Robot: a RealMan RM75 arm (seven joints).
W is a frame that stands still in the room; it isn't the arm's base.
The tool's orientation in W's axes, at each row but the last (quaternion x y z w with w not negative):
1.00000, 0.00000, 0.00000, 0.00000
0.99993, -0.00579, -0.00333, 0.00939
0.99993, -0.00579, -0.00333, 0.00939
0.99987, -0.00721, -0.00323, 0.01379
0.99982, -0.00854, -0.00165, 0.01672
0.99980, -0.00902, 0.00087, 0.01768
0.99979, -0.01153, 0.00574, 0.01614
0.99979, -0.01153, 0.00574, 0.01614
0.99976, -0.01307, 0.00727, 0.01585
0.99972, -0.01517, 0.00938, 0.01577
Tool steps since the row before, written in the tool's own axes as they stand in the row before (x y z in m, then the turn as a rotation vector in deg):
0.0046, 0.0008, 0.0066, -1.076, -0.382, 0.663
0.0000, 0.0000, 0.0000, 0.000, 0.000, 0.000
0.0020, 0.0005, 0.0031, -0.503, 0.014, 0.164
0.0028, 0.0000, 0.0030, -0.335, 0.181, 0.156
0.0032, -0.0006, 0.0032, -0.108, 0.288, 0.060
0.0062, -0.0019, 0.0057, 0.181, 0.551, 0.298
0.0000, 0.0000, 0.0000, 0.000, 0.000, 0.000
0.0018, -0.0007, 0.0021, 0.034, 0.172, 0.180
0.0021, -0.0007, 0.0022, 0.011, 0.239, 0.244
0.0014, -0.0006, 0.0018, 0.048, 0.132, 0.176
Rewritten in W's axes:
0.0046, -0.0008, -0.0066, -1.076, 0.382, -0.663
0.0000, 0.0000, 0.0000, 0.000, 0.000, 0.000
0.0020, -0.0006, -0.0031, -0.504, -0.011, -0.160
0.0028, -0.0001, -0.0030, -0.339, -0.180, -0.149
0.0032, 0.0004, -0.0032, -0.113, -0.288, -0.050
0.0062, 0.0016, -0.0058, 0.171, -0.564, -0.278
0.0000, 0.0000, 0.0000, 0.000, 0.000, 0.000
0.0018, 0.0006, -0.0021, 0.032, -0.178, -0.174
0.0021, 0.0006, -0.0022, 0.008, -0.247, -0.236
0.0015, 0.0005, -0.0018, 0.047, -0.139, -0.171

